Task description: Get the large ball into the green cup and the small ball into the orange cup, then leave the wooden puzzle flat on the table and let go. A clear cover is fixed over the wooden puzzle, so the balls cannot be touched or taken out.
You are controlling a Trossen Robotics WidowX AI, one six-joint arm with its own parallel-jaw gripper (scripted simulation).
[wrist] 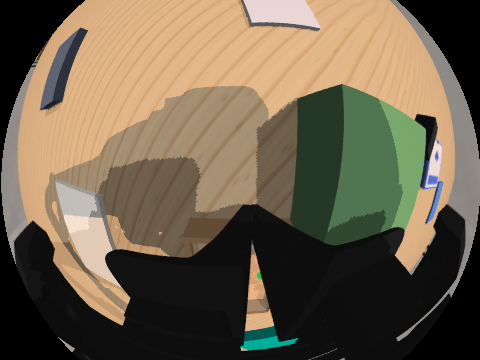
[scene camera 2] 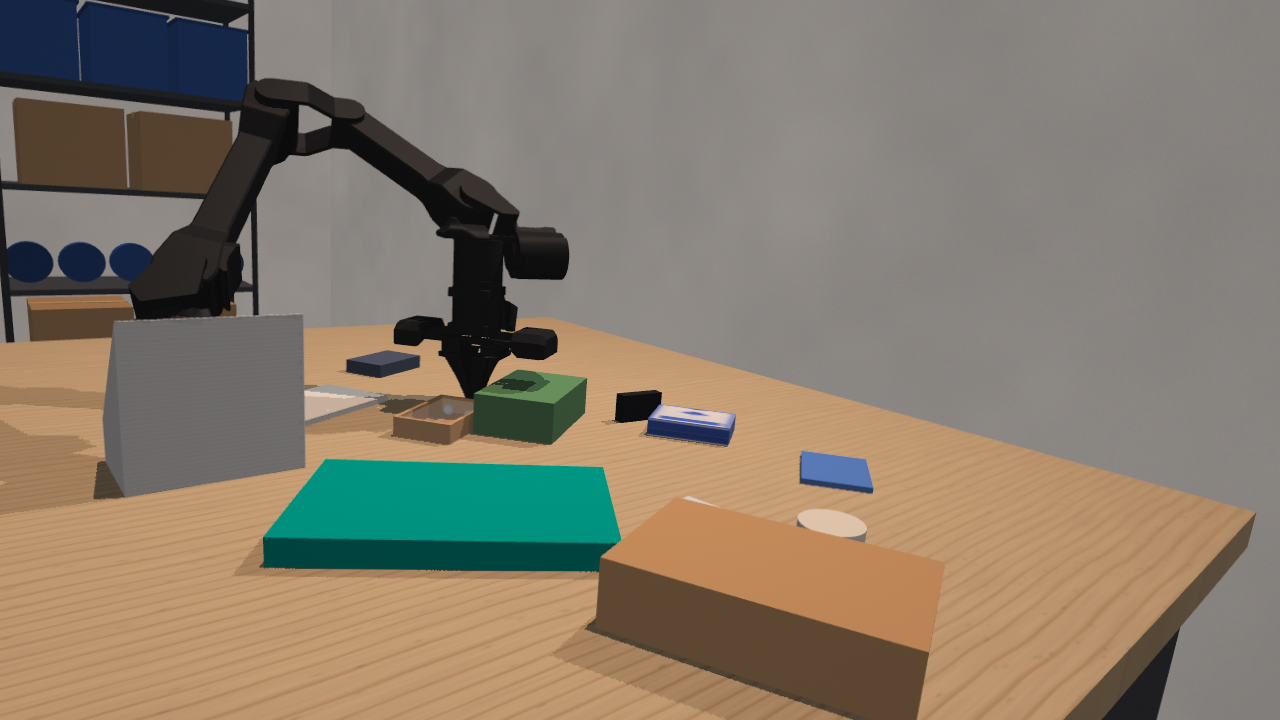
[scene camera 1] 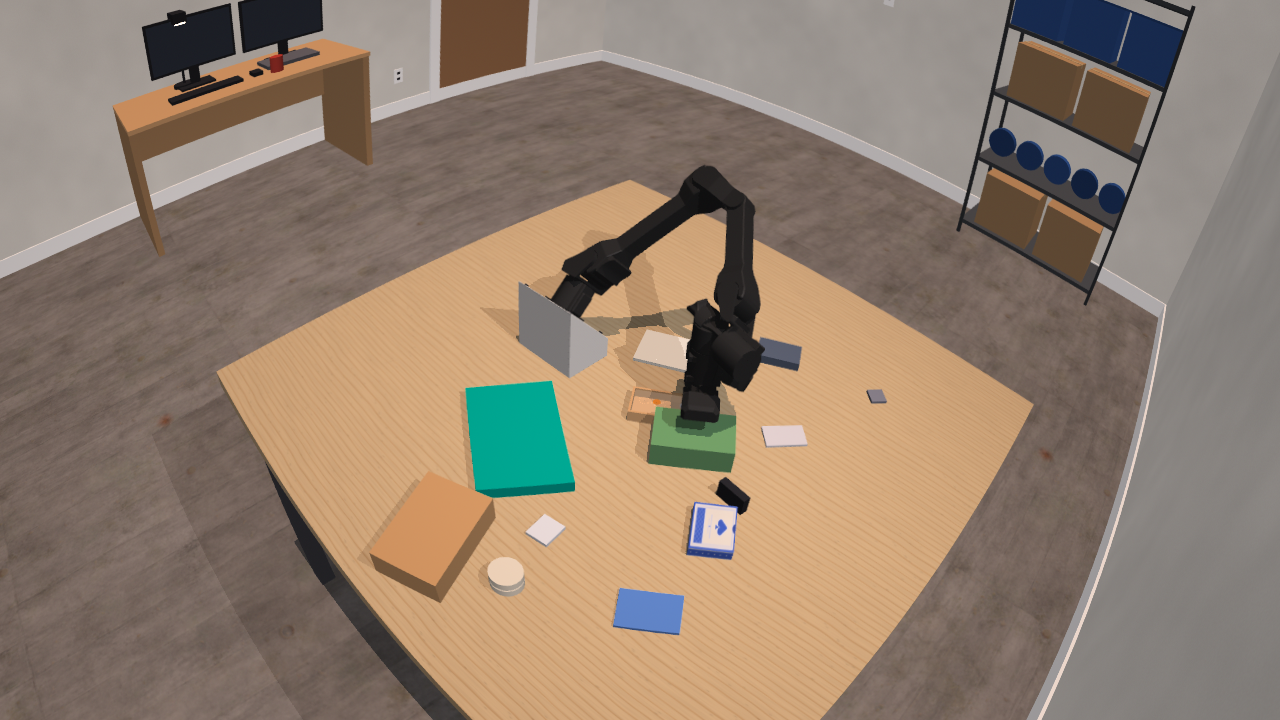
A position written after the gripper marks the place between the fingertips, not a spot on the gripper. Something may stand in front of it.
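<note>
Gripper (scene camera 2: 474, 407). Wooden puzzle (scene camera 2: 444, 419), (wrist: 199, 232), (scene camera 1: 643, 402). Green block (scene camera 2: 524, 405), (wrist: 359, 163), (scene camera 1: 675, 442). Teal slab (scene camera 2: 351, 514), (scene camera 1: 518, 448). Orange-brown box (scene camera 2: 841, 622). Black block (scene camera 2: 631, 406). Beige plate (scene camera 2: 324, 402).
</note>
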